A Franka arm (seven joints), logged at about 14 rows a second.
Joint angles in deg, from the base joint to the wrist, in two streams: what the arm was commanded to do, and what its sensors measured. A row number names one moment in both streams.
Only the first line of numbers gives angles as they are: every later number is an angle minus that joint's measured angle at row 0.
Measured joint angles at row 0:
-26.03, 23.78, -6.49, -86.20, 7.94, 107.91, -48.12
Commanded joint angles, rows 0 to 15:
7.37, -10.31, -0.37, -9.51, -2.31, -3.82, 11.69
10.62, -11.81, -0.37, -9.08, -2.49, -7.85, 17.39
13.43, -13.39, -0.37, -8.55, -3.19, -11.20, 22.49
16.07, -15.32, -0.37, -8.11, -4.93, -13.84, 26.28
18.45, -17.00, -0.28, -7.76, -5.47, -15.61, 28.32
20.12, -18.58, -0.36, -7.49, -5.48, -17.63, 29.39
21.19, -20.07, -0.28, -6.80, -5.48, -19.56, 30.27
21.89, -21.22, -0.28, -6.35, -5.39, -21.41, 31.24
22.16, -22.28, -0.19, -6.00, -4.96, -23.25, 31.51
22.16, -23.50, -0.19, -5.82, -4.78, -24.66, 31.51
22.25, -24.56, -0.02, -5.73, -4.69, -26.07, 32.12
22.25, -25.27, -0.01, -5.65, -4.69, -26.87, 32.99
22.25, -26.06, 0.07, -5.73, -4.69, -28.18, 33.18
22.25, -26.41, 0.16, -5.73, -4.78, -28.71, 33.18
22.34, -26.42, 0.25, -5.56, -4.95, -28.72, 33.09
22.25, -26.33, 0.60, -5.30, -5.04, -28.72, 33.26
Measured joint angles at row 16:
22.01, -25.75, 0.31, -5.46, -4.83, -27.77, 32.09
